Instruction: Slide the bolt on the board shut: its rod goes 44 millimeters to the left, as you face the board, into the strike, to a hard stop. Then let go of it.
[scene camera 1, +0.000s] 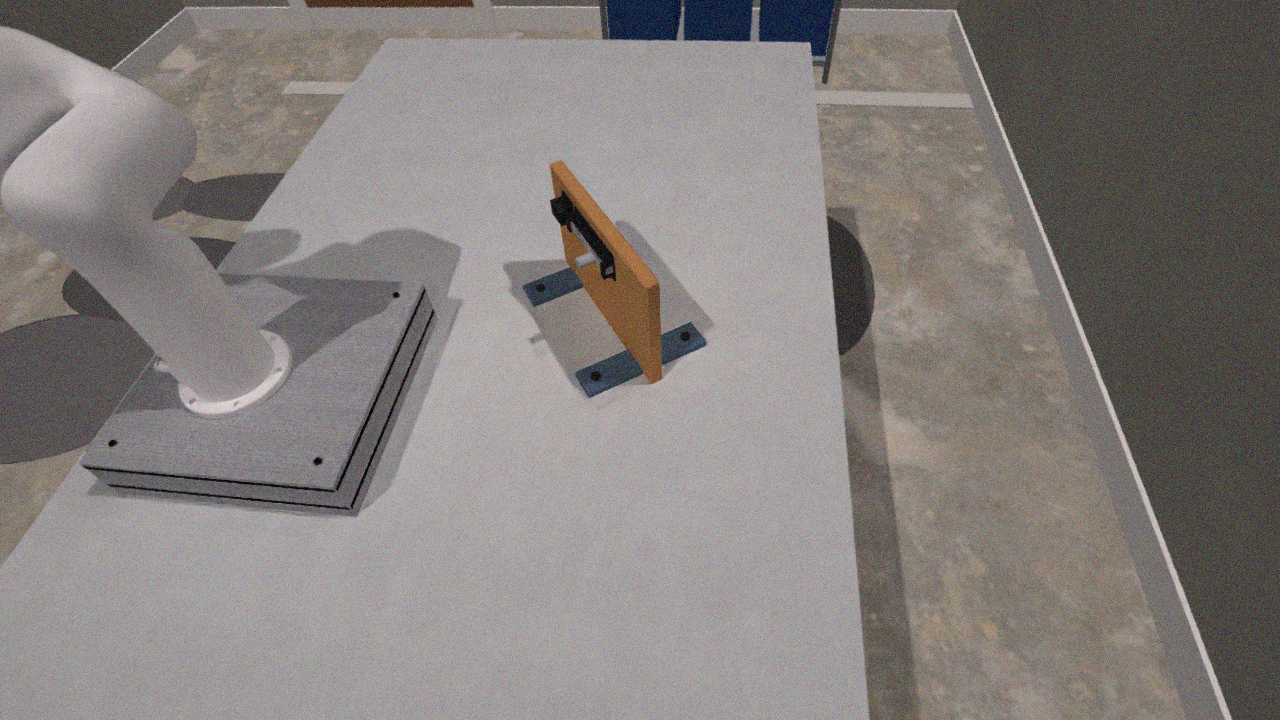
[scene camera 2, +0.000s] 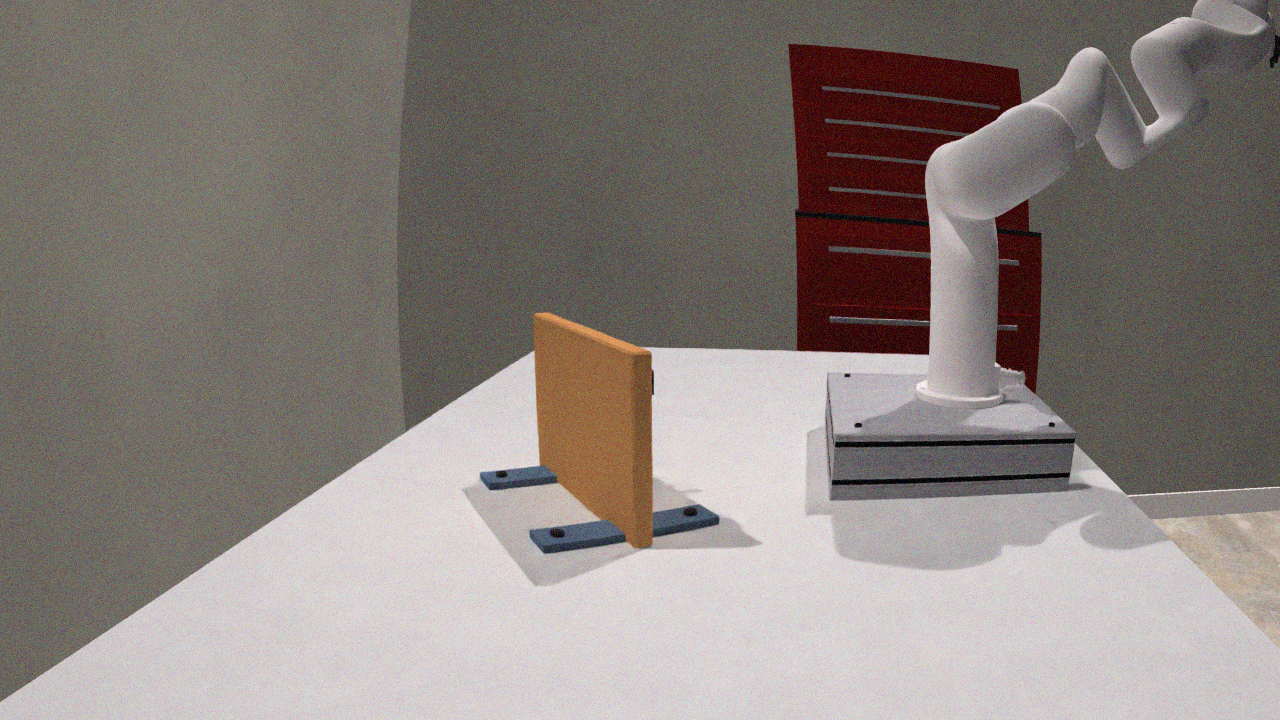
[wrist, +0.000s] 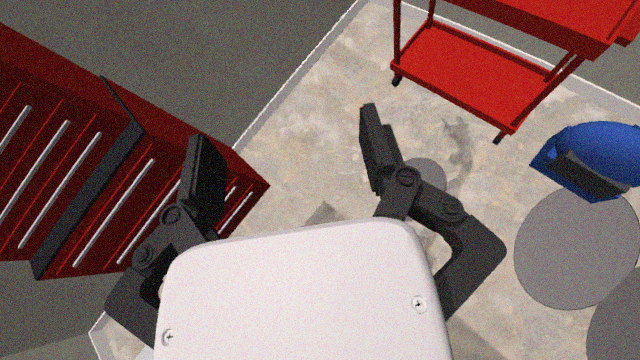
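Seen in the pictures: gripper, between the fingertips: (wrist: 286, 134); arm's base, origin of its link: (scene camera 1: 238, 374) (scene camera 2: 960, 396).
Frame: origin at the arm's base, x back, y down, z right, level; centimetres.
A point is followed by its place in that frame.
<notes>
An orange board (scene camera 1: 631, 308) @(y -3.3, x -46.2, z -9.3 cm) (scene camera 2: 586, 420) @(y -2.1, x -41.4, z -20.1 cm) stands upright on two blue feet (scene camera 1: 617, 371) @(y 6.2, x -44.0, z -7.3 cm) (scene camera 2: 581, 534) @(y 6.2, x -40.6, z -27.9 cm). The bolt's black housing (scene camera 1: 595, 234) @(y -8.4, x -41.6, z -16.2 cm) is on its robot-facing side, with a black strike block (scene camera 1: 561, 210) @(y -7.6, x -36.6, z -21.6 cm) at the far end in scene camera 1. The pale knob (scene camera 1: 584, 260) @(y -7.0, x -40.5, z -13.3 cm) sticks out near the housing's near end, away from the strike. The rod's exact reach is too small to tell. Scene camera 2 sees the board's back, which hides the bolt. My gripper (wrist: 286, 134) @(y -59.6, x 75.3, z 29.0 cm) is open and empty, raised high and well away from the board; a dark bit of it shows at scene camera 2's right edge.
The arm's grey base block (scene camera 1: 295, 483) @(y 0.1, x -12.9, z 13.6 cm) (scene camera 2: 948, 465) @(y 3.4, x -4.8, z -16.5 cm) stands on the pale table (scene camera 1: 626, 555) @(y 7.0, x -47.3, z 16.3 cm) (scene camera 2: 716, 626) @(y 7.0, x -27.6, z -43.3 cm), on the board's bolt side. A red drawer cabinet (scene camera 2: 859, 268) (wrist: 165, 130), a red cart (wrist: 470, 70) and a blue seat (wrist: 600, 150) stand off the table.
</notes>
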